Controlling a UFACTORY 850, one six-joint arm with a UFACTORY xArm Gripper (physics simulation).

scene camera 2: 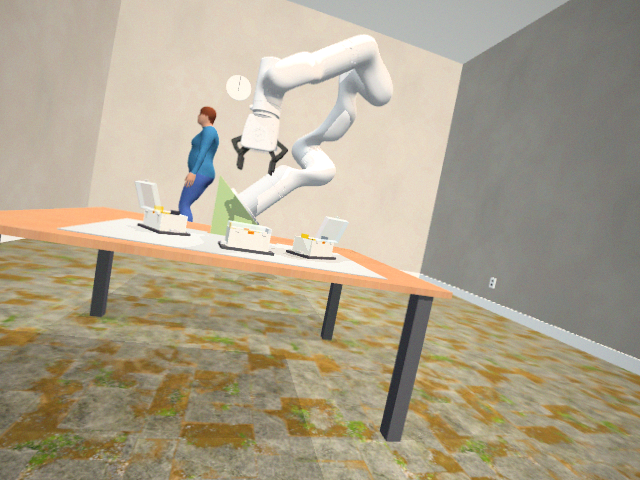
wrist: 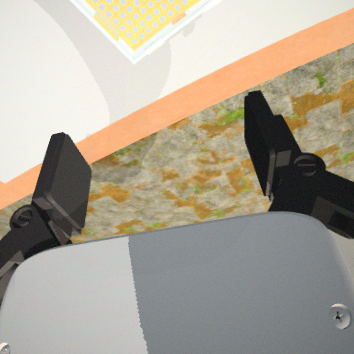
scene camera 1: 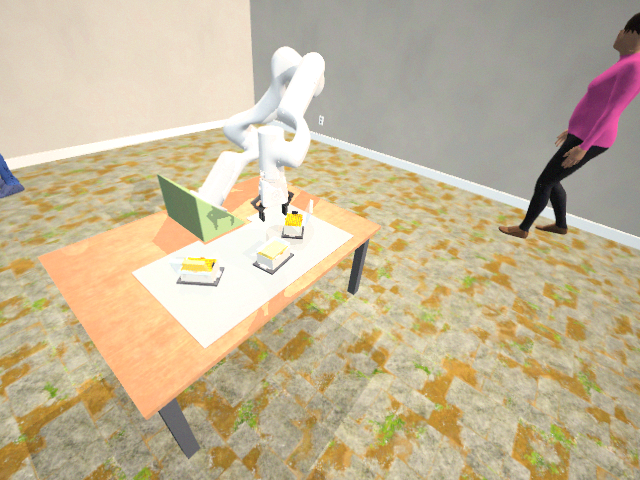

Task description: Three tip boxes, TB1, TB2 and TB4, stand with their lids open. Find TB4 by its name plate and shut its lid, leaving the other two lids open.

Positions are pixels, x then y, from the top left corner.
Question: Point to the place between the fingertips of my gripper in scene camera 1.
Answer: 273,217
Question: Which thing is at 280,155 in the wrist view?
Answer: My gripper.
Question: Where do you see a pale mat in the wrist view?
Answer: At 69,77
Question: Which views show my gripper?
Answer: Scene camera 2, the wrist view and scene camera 1: all of them.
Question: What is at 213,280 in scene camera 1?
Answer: A box.
